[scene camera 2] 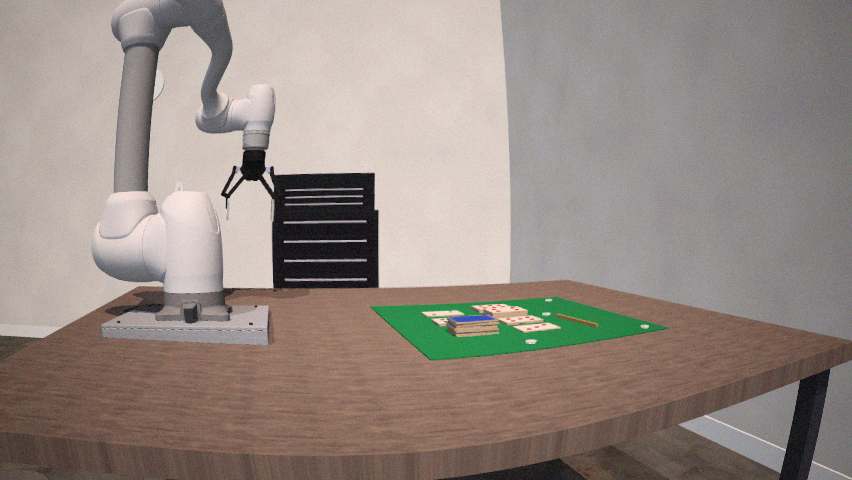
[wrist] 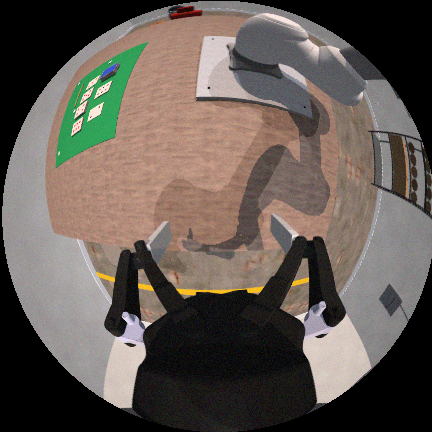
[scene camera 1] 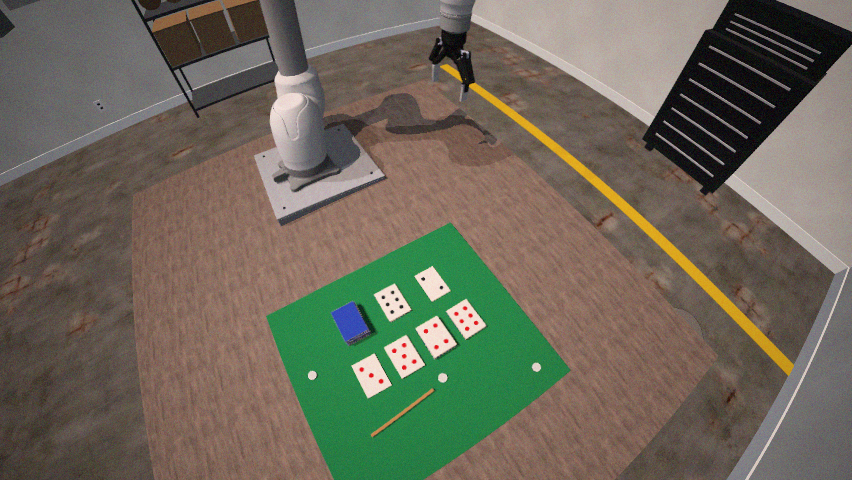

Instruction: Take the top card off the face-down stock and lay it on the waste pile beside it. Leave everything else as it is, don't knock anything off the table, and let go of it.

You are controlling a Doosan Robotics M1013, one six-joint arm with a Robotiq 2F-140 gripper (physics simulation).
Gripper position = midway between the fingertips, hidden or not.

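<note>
The gripper (scene camera 1: 448,90) can also be seen in scene camera 2 (scene camera 2: 249,220) and in the wrist view (wrist: 219,226). With it in the scene is a green mat (scene camera 1: 490,379), which appears in scene camera 2 (scene camera 2: 435,342) and in the wrist view (wrist: 102,127) too.
</note>
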